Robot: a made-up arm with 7 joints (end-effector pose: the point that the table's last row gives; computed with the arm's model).
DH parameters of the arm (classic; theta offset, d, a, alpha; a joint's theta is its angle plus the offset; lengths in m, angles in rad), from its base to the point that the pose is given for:
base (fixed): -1.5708 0.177 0 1.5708
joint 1: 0 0.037 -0.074 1.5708
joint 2: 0 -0.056 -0.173 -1.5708
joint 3: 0 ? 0.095 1.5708
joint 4: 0 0.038 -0.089 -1.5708
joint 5: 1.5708 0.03 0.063 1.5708
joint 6: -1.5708 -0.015 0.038 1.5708
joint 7: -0.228 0 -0.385 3.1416
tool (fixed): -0.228 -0.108 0 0
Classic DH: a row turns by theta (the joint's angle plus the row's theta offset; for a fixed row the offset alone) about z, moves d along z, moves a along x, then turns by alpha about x.
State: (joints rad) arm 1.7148 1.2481 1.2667 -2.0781 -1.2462 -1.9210 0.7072
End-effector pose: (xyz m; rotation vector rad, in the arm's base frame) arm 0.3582 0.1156 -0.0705 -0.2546 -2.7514 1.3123
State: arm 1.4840 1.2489 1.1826 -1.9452 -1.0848 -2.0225 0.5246
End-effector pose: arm 0.3492 0.1779 -0.0443 -0.2200 -2.8274 1.0935
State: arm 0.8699 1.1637 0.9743 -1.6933 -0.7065 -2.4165 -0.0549
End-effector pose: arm 0.2879 0.2257 0.0531 -0.3812 -2.7530 0.5444
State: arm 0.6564 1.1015 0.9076 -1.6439 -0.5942 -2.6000 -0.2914
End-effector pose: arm 0.2475 0.2135 0.0866 -0.4521 -2.6233 0.4363
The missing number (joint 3, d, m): 0.222
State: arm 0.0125 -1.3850 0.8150 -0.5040 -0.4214 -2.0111 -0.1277
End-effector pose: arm -0.2606 -0.0054 0.6074 -1.9528 1.4572 0.5932
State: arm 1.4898 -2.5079 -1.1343 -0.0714 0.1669 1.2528 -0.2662
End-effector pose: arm -0.0375 -0.2756 0.4792 0.5025 1.1662 0.8704
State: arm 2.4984 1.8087 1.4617 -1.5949 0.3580 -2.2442 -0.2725
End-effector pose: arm 0.5457 -0.1064 -0.0518 -0.8739 -0.7604 2.8893
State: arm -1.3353 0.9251 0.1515 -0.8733 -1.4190 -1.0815 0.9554
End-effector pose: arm -0.3207 -0.3045 0.4943 1.7205 1.3880 0.8748
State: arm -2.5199 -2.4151 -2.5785 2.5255 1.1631 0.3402 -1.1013
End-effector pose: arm 0.1371 0.1765 0.2502 -1.0991 -0.1663 2.4550
